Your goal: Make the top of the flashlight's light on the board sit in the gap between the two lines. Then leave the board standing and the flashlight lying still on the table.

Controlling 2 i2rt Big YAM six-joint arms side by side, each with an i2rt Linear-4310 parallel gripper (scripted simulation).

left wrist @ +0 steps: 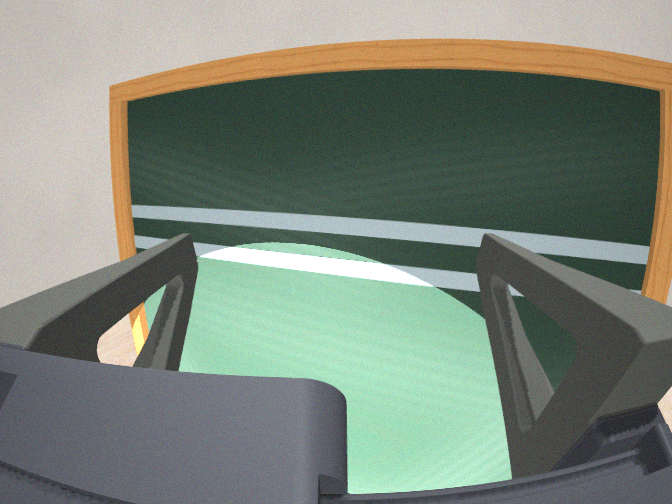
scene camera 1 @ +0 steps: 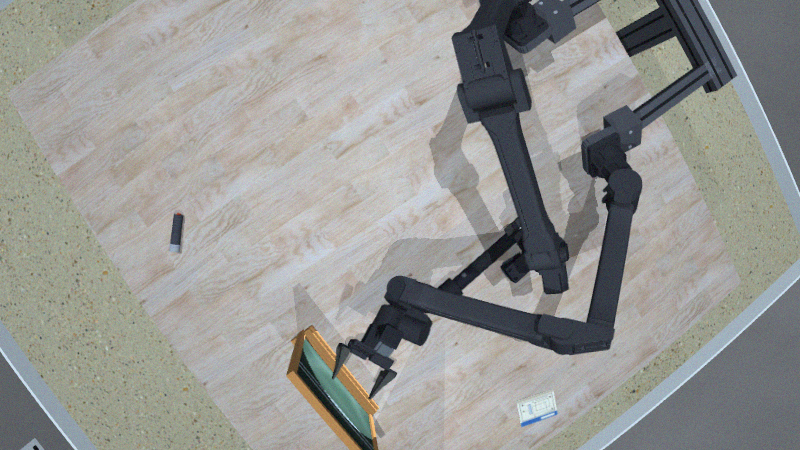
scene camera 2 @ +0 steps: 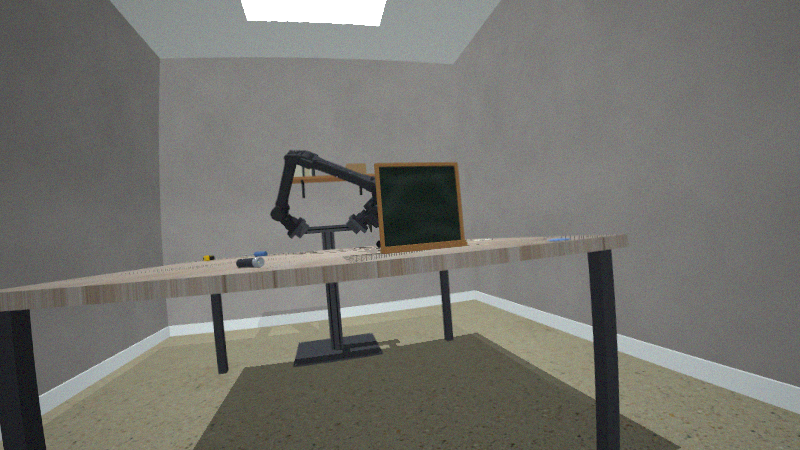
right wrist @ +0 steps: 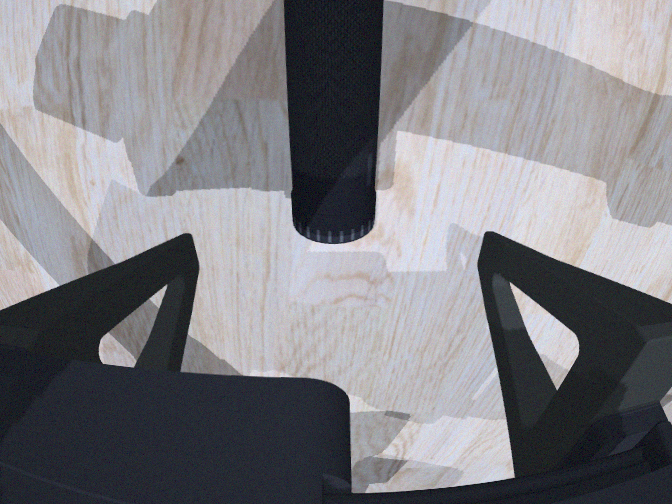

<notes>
I see my left gripper (scene camera 1: 351, 389), my right gripper (right wrist: 338, 248), an orange-framed green board (scene camera 2: 419, 206) and a black flashlight (scene camera 1: 495, 251).
The black flashlight also shows in the right wrist view (right wrist: 333, 62). My left gripper is seen too in the left wrist view (left wrist: 337, 249). The right wrist view does not show the orange-framed green board: it is out of frame. The left wrist view misses the black flashlight: it is out of frame.
</notes>
